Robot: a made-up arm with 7 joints. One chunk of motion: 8 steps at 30 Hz.
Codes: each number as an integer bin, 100 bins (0 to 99) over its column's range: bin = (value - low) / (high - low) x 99, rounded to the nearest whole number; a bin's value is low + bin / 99 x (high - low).
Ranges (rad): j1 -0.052..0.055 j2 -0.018..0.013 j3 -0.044..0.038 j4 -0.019..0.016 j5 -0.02..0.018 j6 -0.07..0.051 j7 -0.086..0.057
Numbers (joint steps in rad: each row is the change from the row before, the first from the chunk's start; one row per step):
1: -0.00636 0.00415 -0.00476 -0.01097 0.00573 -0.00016 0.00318
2: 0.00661 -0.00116 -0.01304 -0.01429 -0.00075 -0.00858 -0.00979
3: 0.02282 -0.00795 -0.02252 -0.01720 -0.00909 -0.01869 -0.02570
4: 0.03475 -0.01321 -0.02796 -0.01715 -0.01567 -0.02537 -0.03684
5: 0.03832 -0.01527 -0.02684 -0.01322 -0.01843 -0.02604 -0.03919
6: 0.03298 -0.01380 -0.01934 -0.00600 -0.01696 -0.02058 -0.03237
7: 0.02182 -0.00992 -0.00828 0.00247 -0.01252 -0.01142 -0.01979
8: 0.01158 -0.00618 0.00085 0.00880 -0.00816 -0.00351 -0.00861
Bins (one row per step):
1: 42 71 47 23 67 57 62
2: 54 54 37 13 50 50 53
3: 69 32 26 5 28 42 42
4: 80 15 19 5 11 37 34
5: 84 9 21 16 4 36 32
6: 79 13 30 37 8 40 37
7: 68 26 43 61 19 48 46
8: 59 38 54 79 31 54 54

